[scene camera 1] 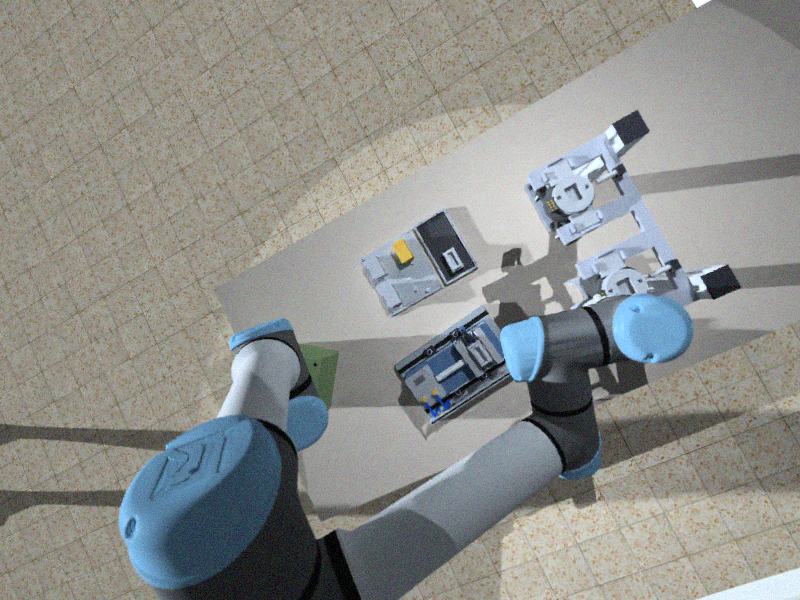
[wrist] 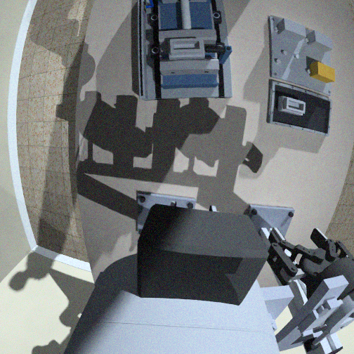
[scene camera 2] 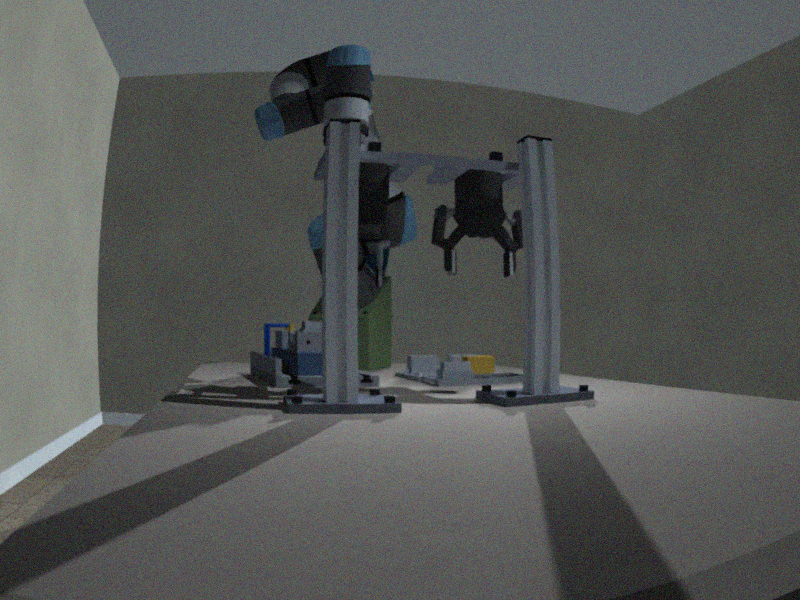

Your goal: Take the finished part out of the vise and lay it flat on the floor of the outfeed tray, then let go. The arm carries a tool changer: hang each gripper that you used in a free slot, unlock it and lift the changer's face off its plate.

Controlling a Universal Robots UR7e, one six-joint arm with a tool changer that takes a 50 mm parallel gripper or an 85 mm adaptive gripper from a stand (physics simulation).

Observation:
In view: an adaptive gripper (scene camera 2: pixel 478 211), a tool stand (scene camera 1: pixel 592 159), a blue vise (scene camera 1: pixel 449 356) and a grey fixture plate (scene camera 1: pixel 423 276).
The blue vise shows as well in scene camera 2 (scene camera 2: pixel 303 363). The grey fixture plate is seen too in the wrist view (wrist: pixel 290 69).

